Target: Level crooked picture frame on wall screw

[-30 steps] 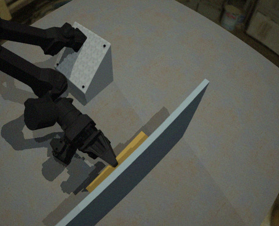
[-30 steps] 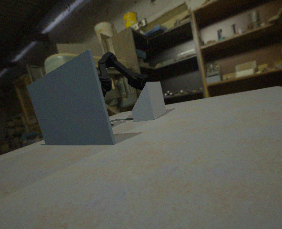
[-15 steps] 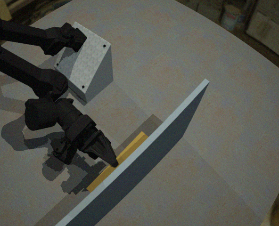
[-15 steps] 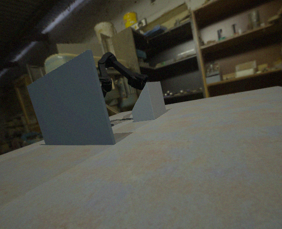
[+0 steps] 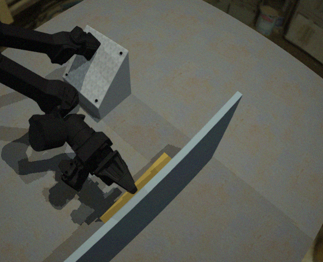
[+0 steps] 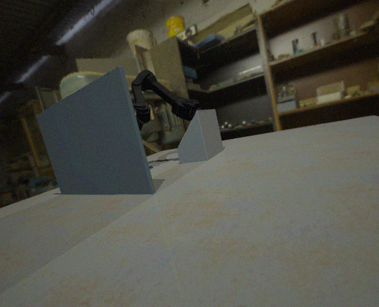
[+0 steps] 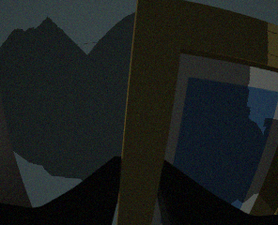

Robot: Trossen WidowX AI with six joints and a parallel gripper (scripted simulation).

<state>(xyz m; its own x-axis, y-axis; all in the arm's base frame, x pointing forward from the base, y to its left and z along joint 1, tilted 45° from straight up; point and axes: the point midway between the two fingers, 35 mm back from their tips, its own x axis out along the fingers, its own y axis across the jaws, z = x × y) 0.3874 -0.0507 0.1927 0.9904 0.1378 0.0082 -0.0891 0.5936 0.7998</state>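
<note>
My gripper tip is 5 cm above the picture frame, 1 cm to the right of it and 1 cm short of it. Also, from my gripper tip: panel 6 cm below, 2 cm ahead, 1 cm to the left.
</note>
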